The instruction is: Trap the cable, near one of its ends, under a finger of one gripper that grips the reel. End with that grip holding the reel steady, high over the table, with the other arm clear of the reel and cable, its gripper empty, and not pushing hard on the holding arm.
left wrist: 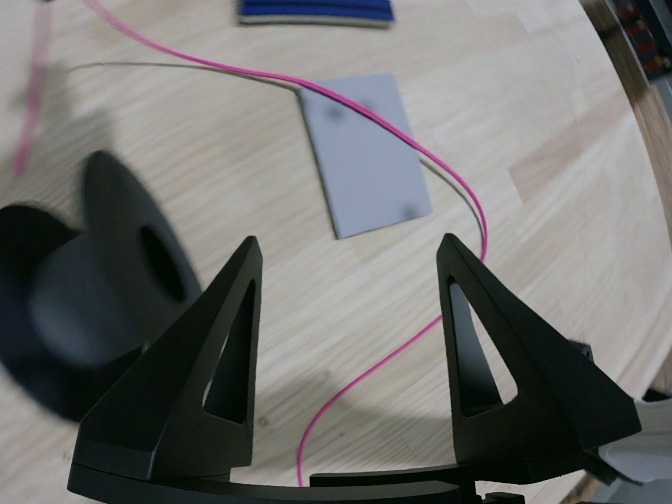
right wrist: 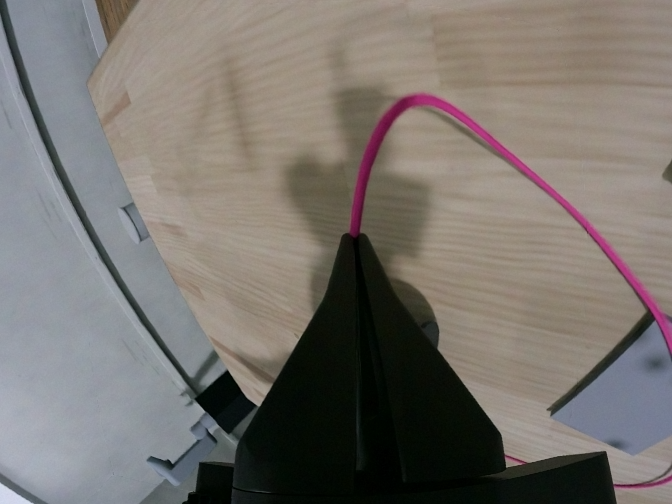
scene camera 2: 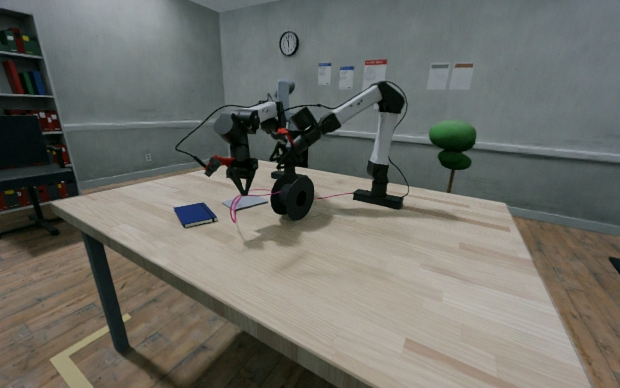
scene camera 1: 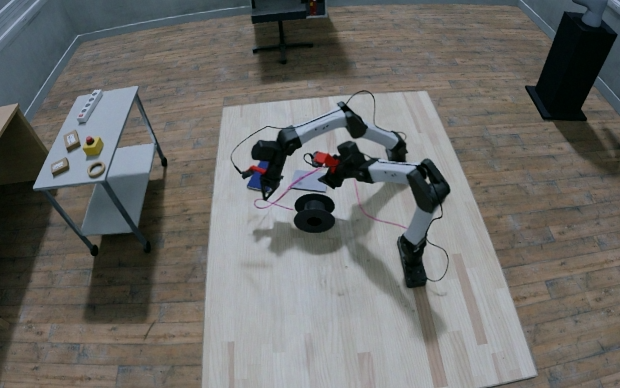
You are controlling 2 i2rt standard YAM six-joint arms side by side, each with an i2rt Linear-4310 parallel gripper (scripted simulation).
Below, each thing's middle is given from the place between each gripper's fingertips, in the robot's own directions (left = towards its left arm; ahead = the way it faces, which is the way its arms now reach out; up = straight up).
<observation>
My left gripper (scene camera 2: 273, 164) is now 30 mm short of the black reel (scene camera 2: 296, 197), 120 mm to the right of it and 90 mm above it. Also, from my left hand: grey flat pad (left wrist: 376, 179): 60 mm ahead, 110 mm to the right, 170 mm below.
I see the black reel 18 cm behind my right hand (scene camera 2: 244, 196), 4 cm to the left of it and 5 cm below it. The rest, counted from my right hand: grey flat pad (16 cm behind, 19 cm to the right, 12 cm below).
</observation>
